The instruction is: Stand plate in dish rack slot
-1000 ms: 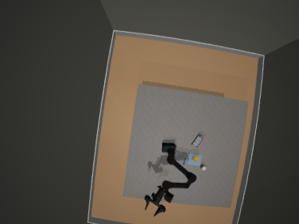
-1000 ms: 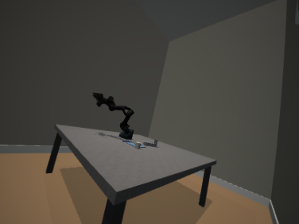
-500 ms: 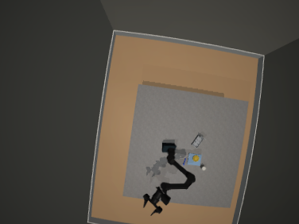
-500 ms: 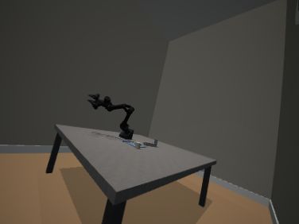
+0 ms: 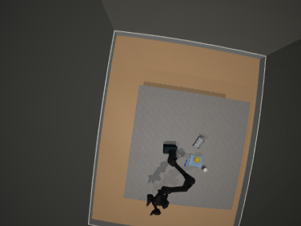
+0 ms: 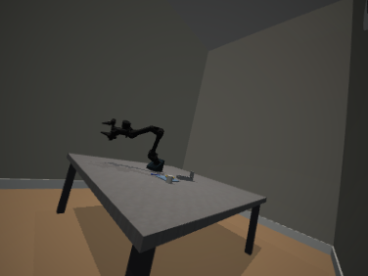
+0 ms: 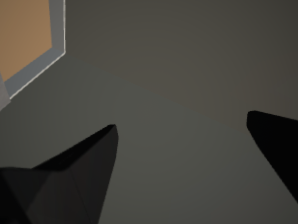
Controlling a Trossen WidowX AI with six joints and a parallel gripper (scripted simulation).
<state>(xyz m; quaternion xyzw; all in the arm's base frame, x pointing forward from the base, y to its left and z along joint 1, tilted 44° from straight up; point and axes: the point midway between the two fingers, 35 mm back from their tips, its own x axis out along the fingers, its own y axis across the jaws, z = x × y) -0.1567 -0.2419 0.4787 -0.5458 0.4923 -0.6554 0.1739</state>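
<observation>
The yellow plate lies 47 cm to the left of my gripper tip, 45 cm ahead of it and 27 cm below it. The rest, counted from my gripper tip: white cup (55 cm ahead, 39 cm to the left, 26 cm below); light blue mat (45 cm to the left, 44 cm ahead, 28 cm below); blue spoon (40 cm to the left, 34 cm ahead, 28 cm below).
</observation>
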